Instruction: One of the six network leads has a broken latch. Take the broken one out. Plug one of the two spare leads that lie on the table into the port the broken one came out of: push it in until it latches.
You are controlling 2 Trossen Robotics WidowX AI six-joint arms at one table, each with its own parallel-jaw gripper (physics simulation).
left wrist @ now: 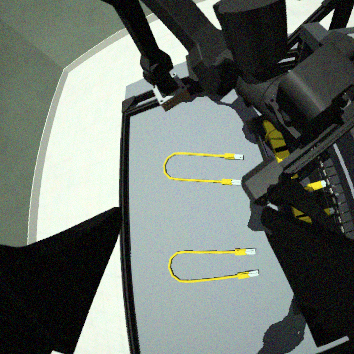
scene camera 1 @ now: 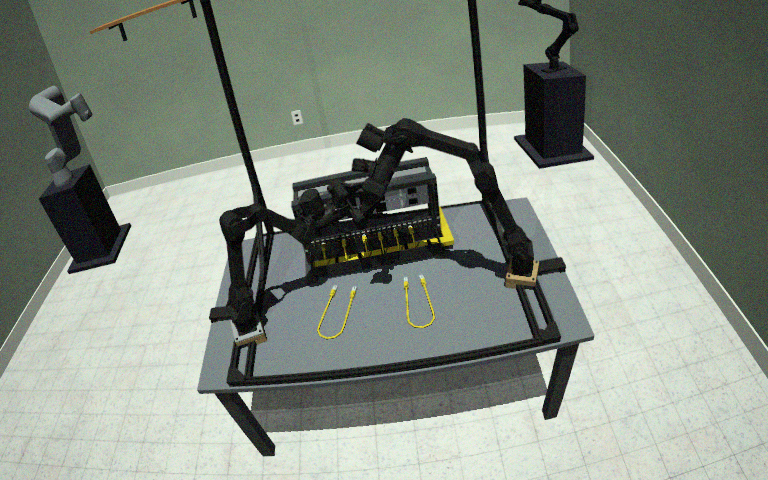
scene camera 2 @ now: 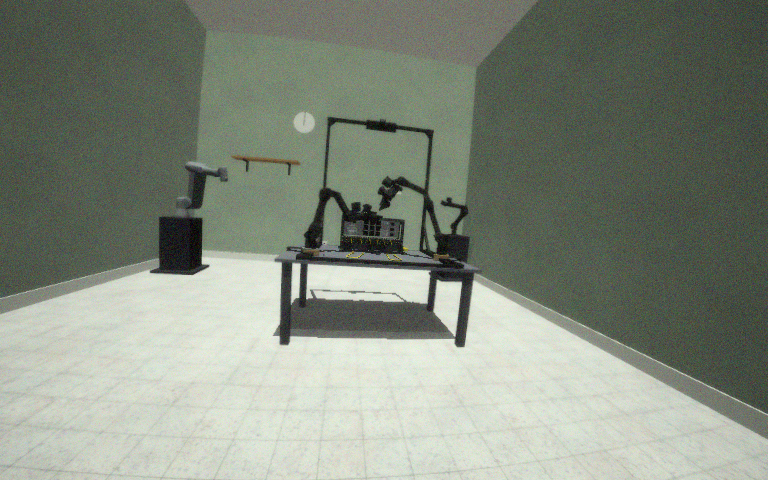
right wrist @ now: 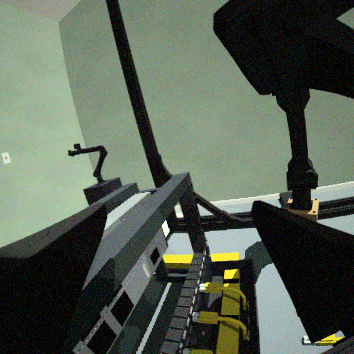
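Where they show: left gripper, fingertip midpoint: (left wrist: pixel 192 214) (scene camera 1: pixel 364 208) (scene camera 2: pixel 379 207); right gripper, fingertip midpoint: (scene camera 2: pixel 379 214) (right wrist: pixel 180 209); left arm's base, origin of the base link: (scene camera 1: pixel 523 269) (scene camera 2: pixel 441 254) (right wrist: pixel 301 204); right arm's base, origin of the base link: (left wrist: pixel 167 87) (scene camera 1: pixel 246 326) (scene camera 2: pixel 310 247).
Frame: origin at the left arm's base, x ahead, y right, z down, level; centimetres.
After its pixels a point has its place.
Note:
Six yellow leads, among them one lead (scene camera 1: pixel 380 241) (right wrist: pixel 212 287), hang at the row of ports; which latch is broken cannot be told. One plug (left wrist: pixel 316 185) @[x 54.1, y -0.5, z -5.3 cm] shows a pale end beside the port row. Two spare yellow leads lie in U shapes on the table: one spare (scene camera 1: pixel 330 337) @[x 51.8, y -37.7, z 3.8 cm] (left wrist: pixel 229 156) @[x 58.9, y -19.7, z 3.0 cm] left in scene camera 1, the other spare (scene camera 1: pixel 420 326) @[x 26.8, y -26.9, z 3.6 cm] (left wrist: pixel 240 252) @[x 36.7, y -10.7, z 2.9 cm] right. My left gripper (scene camera 2: pixel 384 204) @[x 43.8, y -15.7, z -28.9 cm] (left wrist: pixel 192 214) @[x 43.8, y -15.7, z -28.9 cm] is open and empty, above the rack. My right gripper (right wrist: pixel 180 209) @[x 48.0, y -0.4, z -24.4 cm] is open and empty, low at the rack's upper front; the arms partly hide it in scene camera 1.
The dark rack (scene camera 1: pixel 434 195) @[x 32.8, y 13.5, z -15.3 cm] stands at the back of the grey table (scene camera 1: pixel 481 316) @[x 9.9, y -18.8, z 4.3 cm] with a yellow base (scene camera 1: pixel 447 230) @[x 29.7, y 15.0, z 0.2 cm] under it. The two arms cross close together over the rack. Black frame rails (scene camera 1: pixel 396 371) @[x 28.1, y -44.4, z 3.5 cm] run along the table's near edge and sides, with upright posts behind.

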